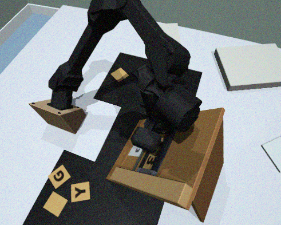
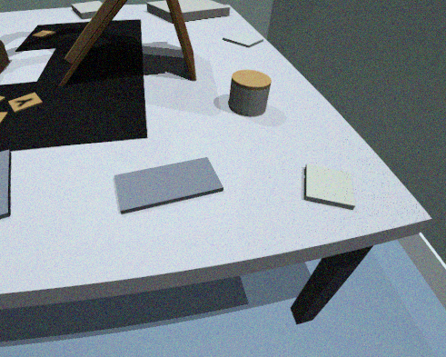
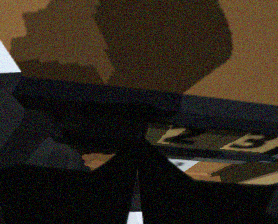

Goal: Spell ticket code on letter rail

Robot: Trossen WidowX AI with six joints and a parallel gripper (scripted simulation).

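The letter tile lies 10 mm ahead of my gripper tip, 30 mm to the right of it and 10 mm below it. From my gripper tip the other things lie so: white ticket 60 mm behind, 40 mm to the right, 90 mm below; then lidded cylinder 300 mm ahead, 280 mm to the right, 130 mm below; then blank tile 230 mm behind, 310 mm to the right, 160 mm below.
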